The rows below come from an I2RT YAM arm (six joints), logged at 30 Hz.
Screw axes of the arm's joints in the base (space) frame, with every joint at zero. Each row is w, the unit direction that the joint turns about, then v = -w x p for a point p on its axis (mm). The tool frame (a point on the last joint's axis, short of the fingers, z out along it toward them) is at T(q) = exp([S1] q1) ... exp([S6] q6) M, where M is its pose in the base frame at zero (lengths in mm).
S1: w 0 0 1 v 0 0 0
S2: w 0 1 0 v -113.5 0 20
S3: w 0 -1 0 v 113.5 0 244
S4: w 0 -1 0 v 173.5 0 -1
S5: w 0 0 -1 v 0 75 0
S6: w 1 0 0 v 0 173.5 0
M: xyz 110.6 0 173.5 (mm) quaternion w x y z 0.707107 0 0.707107 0
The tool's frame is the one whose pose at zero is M.
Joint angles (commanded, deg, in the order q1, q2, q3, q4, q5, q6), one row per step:
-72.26 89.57 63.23 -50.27 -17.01 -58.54
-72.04 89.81 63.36 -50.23 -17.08 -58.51
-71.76 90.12 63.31 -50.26 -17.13 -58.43
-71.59 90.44 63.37 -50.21 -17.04 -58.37
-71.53 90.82 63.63 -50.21 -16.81 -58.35
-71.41 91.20 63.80 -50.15 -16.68 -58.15
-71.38 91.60 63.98 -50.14 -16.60 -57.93
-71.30 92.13 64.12 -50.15 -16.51 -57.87
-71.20 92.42 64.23 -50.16 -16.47 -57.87
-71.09 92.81 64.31 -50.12 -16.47 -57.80
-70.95 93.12 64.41 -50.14 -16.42 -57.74
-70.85 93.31 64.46 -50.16 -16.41 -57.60
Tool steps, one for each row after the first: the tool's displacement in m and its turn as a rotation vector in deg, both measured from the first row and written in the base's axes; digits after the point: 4 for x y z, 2 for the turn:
0.0014 -0.0004 -0.0005 0.10 -0.05 0.21
0.0028 -0.0003 -0.0022 0.51 0.02 0.42
0.0038 -0.0008 -0.0034 0.70 0.16 0.52
0.0044 -0.0021 -0.0040 0.76 0.41 0.51
0.0054 -0.0031 -0.0050 0.93 0.55 0.41
0.0058 -0.0042 -0.0061 1.18 0.67 0.22
0.0066 -0.0053 -0.0081 1.55 0.88 0.22
0.0073 -0.0059 -0.0090 1.71 0.97 0.32
0.0082 -0.0066 -0.0105 1.99 1.06 0.36
0.0091 -0.0070 -0.0115 2.21 1.17 0.44
0.0097 -0.0072 -0.0122 2.41 1.22 0.40

